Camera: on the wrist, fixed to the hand. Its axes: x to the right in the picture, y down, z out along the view.
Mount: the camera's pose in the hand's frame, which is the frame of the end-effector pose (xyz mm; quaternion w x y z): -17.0 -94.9 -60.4 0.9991 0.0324 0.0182 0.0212
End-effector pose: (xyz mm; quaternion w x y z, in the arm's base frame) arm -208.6 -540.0 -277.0 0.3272 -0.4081 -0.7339 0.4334
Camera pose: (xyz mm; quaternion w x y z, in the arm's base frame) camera -180.5 -560.4 -168.7 0.3443 -0.4206 -0.7046 0.4563
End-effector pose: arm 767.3 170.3 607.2 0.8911 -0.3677 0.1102 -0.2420
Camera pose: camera 696.9 84.5 632.2 0.9053 -0.3318 0.1263 -0.2332
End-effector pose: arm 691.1 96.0 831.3 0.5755 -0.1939 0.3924 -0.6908
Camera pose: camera 591.1 134.2 869.8 0.5888 -0.1542 0.3842 -0.6942
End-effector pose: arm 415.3 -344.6 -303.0 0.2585 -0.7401 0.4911 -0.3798
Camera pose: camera 412.5 -293.0 -201.6 0.2814 -0.7137 0.4987 -0.4034
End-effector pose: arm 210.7 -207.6 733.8 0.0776 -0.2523 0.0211 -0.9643
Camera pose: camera 182.6 -111.1 680.5 0.1058 -0.2316 -0.0034 -0.9670
